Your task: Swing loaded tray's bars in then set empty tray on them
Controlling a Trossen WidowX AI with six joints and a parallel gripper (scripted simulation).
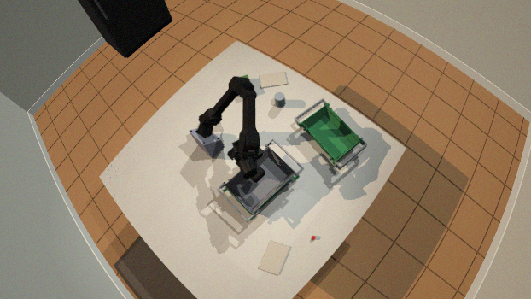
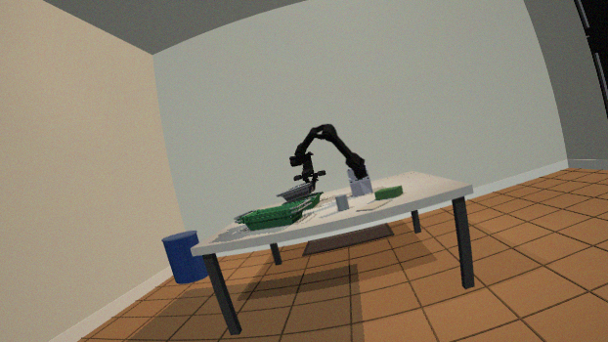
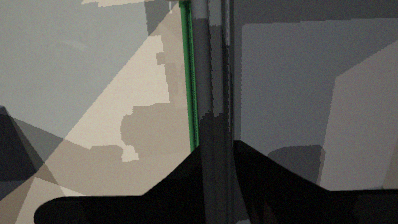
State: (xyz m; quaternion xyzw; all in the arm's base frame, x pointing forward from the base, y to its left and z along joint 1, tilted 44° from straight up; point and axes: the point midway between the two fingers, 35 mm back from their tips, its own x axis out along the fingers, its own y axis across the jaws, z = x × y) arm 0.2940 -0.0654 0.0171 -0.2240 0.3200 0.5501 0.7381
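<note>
My gripper tip is 8 cm short of the grey tray, 2 cm to the left of it and 2 cm below it. Round my gripper tip: green block 35 cm behind, 42 cm to the left, 7 cm below; then grey cylinder 11 cm behind, 43 cm to the left, 6 cm below; then red block 41 cm ahead, 10 cm to the right, 9 cm below.
</note>
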